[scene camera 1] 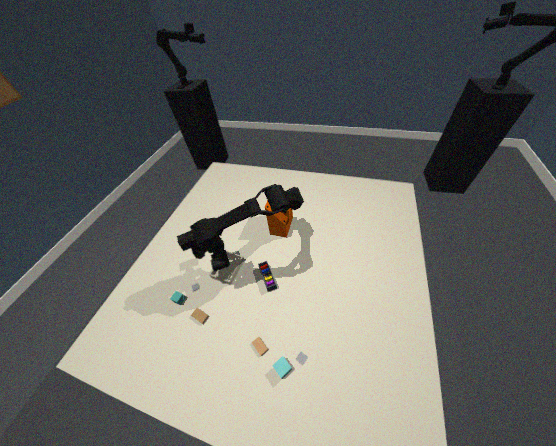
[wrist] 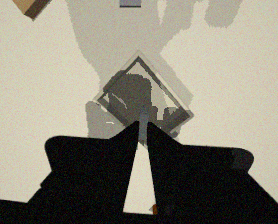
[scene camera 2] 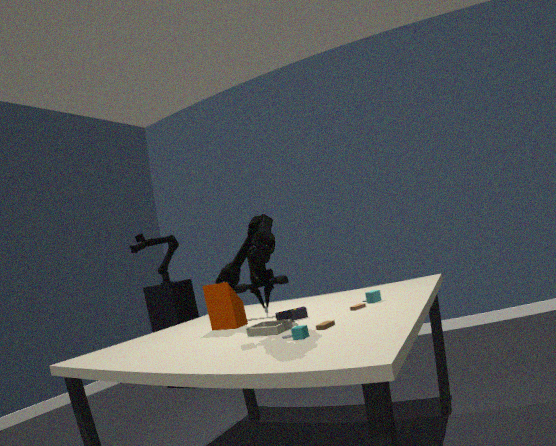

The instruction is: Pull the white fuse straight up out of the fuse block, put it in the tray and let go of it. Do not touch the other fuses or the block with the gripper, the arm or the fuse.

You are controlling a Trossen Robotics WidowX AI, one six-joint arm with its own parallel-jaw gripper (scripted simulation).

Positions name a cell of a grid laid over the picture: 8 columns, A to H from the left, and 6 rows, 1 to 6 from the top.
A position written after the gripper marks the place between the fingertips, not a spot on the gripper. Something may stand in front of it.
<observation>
The gripper (scene camera 2: D5) holds a white fuse. Further things: a tray (wrist: D3).
The gripper shows as well in the wrist view (wrist: E4).
</observation>
